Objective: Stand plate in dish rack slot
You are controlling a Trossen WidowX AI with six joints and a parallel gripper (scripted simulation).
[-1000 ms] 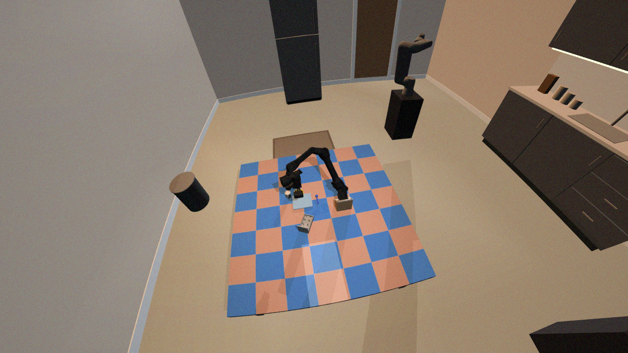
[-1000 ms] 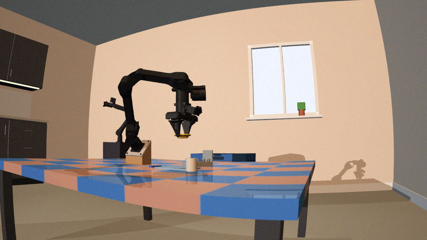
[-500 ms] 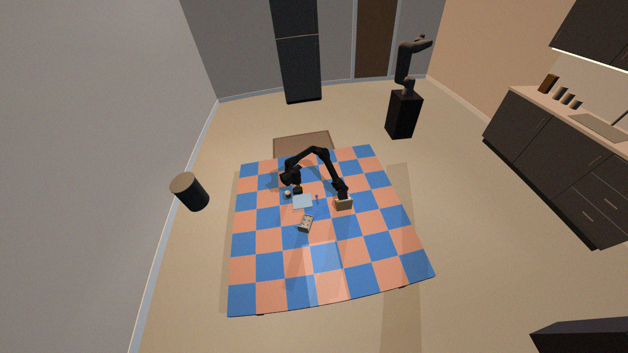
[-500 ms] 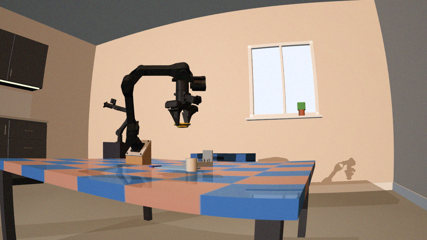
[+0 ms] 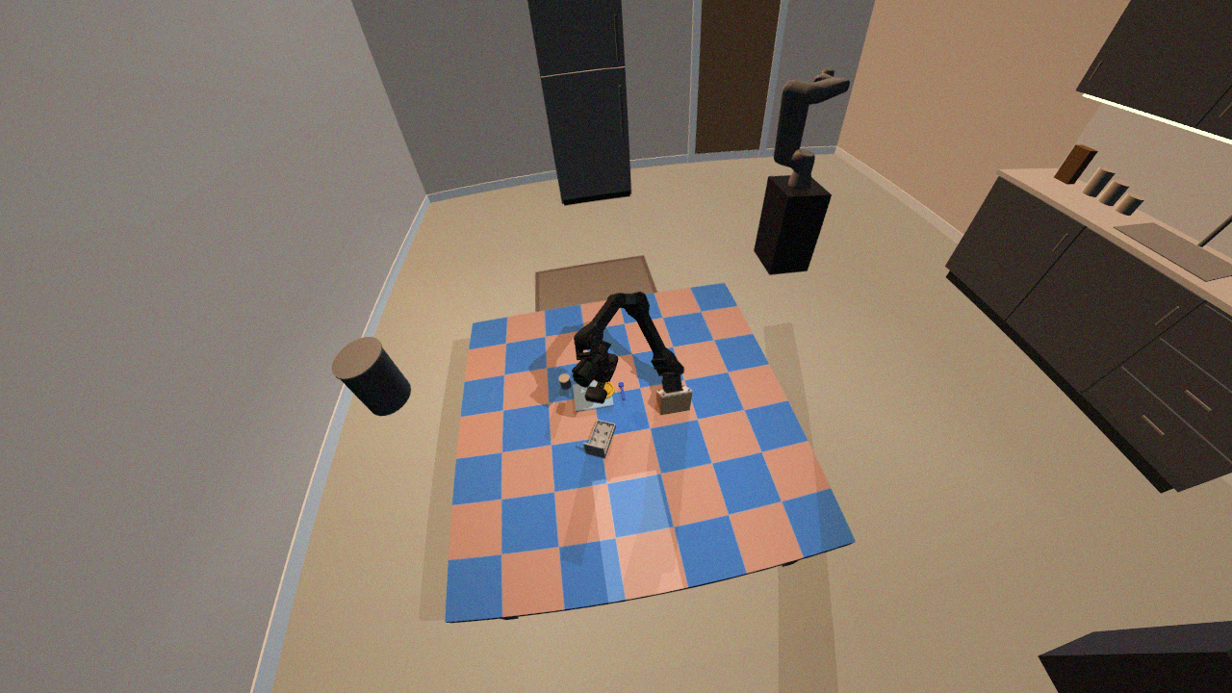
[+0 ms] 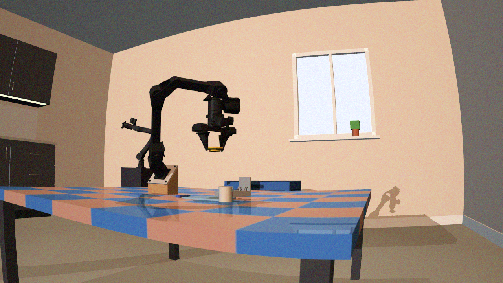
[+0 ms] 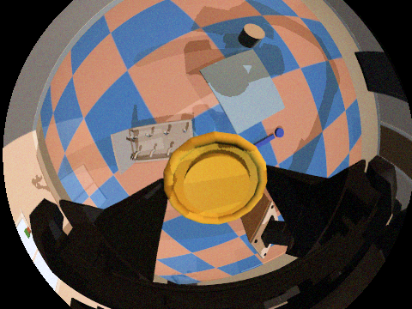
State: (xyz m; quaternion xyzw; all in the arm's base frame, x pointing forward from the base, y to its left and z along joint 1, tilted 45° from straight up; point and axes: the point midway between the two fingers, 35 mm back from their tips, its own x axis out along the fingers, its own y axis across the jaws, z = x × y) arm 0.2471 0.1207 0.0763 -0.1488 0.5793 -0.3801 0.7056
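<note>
Right now the grey dish rack is 160 mm below my gripper tip, 80 mm to the left of it and 40 mm ahead of it. Round my gripper tip: blue spoon 180 mm below, 130 mm to the right, 70 mm behind; then pale blue mat 180 mm below, 120 mm to the right, 50 mm ahead; then yellow plate 10 mm above.
</note>
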